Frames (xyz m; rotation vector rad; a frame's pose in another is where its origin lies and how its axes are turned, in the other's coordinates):
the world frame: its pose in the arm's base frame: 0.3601 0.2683 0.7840 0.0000 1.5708 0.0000
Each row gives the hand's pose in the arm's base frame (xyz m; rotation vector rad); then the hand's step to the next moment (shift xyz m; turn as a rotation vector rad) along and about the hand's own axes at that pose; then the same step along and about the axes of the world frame.
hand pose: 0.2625 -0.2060 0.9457 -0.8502 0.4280 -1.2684
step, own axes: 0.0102 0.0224 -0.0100 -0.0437 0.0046 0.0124
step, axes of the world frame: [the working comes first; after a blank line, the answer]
step, axes of the arm's base frame: 0.0104 -0.0115 -0.0216 -0.0003 0.0456 -0.0028

0.0216 -0.0115 0.0104 0.0028 0.0456 -0.0003
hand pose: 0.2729 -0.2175 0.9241 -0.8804 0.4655 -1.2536
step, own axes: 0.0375 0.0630 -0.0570 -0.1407 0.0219 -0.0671
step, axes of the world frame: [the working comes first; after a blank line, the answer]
step, axes of the arm's base frame: 0.0076 -0.0499 -0.0779 -0.0753 0.1134 -0.0790

0.0779 -0.0499 0.0076 0.0790 0.1134 -0.0753
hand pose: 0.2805 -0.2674 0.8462 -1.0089 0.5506 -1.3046
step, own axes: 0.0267 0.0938 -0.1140 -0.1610 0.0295 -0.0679
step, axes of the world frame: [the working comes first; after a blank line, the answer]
step, axes of the arm's base frame: -0.0382 -0.0638 -0.1303 -0.0766 0.1321 -0.0899

0.1303 -0.0638 -0.0382 0.0899 0.1321 -0.0766
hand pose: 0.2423 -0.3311 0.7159 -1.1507 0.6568 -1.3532
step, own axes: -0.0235 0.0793 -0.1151 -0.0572 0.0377 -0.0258
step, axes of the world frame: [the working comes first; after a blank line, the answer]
step, axes of the arm's base frame: -0.0759 -0.0189 -0.1182 -0.0178 0.0422 -0.0571

0.1182 -0.0189 -0.0759 0.0571 0.0422 -0.0178
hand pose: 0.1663 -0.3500 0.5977 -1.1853 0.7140 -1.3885
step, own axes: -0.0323 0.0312 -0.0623 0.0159 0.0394 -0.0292
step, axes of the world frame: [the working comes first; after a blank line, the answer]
step, axes of the arm's base frame: -0.0509 0.0122 -0.0562 -0.0113 -0.0289 -0.0412

0.0562 0.0122 -0.0509 0.0412 -0.0289 -0.0113
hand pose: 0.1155 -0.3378 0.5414 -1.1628 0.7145 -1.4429
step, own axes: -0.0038 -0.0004 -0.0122 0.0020 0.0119 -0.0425
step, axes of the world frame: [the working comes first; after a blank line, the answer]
step, axes of the arm's base frame: -0.0117 0.0017 -0.0048 -0.0348 -0.0117 -0.0245

0.0048 0.0017 -0.0117 0.0245 -0.0117 -0.0348
